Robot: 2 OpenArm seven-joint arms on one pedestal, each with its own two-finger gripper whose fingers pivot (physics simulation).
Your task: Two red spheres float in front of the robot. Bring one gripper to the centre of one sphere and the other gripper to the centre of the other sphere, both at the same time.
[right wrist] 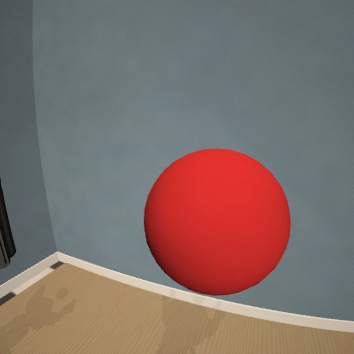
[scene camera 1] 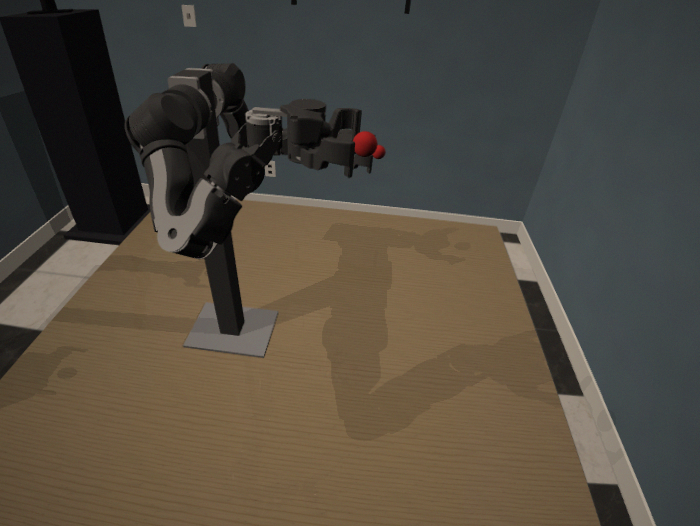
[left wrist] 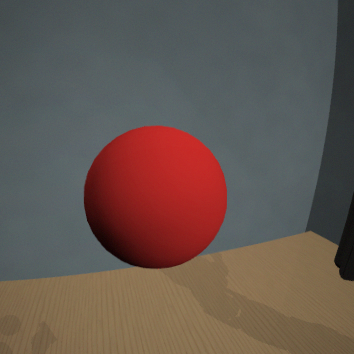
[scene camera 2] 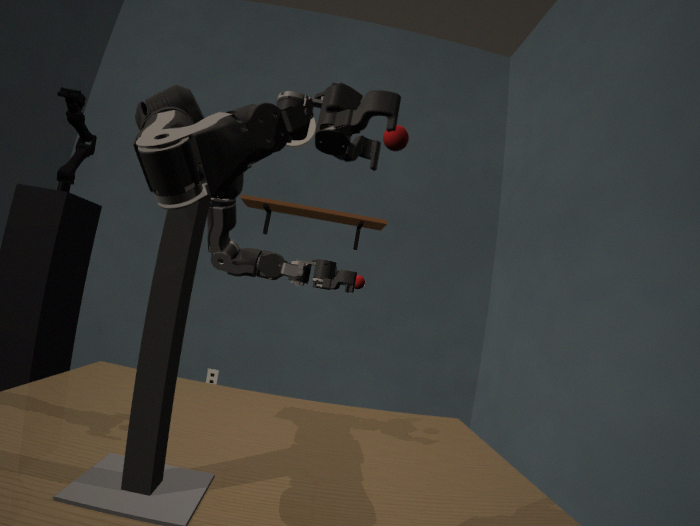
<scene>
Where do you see my right gripper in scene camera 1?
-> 357, 140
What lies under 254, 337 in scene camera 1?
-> A grey base plate.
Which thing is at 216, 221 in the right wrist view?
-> A red sphere.
</scene>
